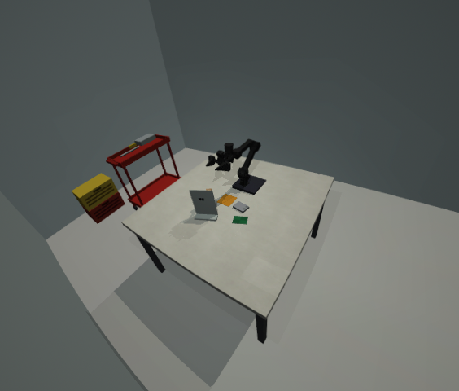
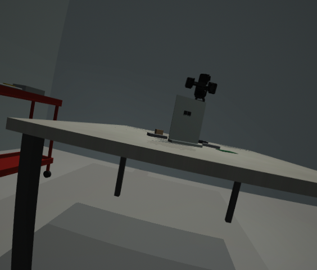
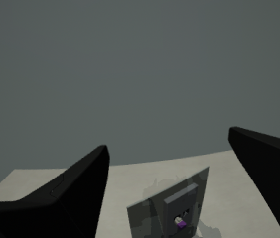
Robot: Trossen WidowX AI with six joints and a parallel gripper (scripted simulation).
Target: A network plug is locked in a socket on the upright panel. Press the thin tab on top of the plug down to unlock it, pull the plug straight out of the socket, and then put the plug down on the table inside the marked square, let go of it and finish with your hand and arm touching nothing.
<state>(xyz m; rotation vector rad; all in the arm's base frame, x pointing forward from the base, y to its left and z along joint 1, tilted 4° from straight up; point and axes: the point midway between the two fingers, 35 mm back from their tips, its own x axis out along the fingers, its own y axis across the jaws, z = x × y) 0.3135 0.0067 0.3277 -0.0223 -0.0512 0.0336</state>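
Now: gripper tip 9 cm short of the network plug, 3 cm to the left of it and 21 cm above it. From my gripper tip the other things lie so: grey upright panel 11 cm ahead, 3 cm to the right, 26 cm below; green patch 21 cm to the left, 36 cm below; orange square patch 11 cm behind, 2 cm to the right, 36 cm below.
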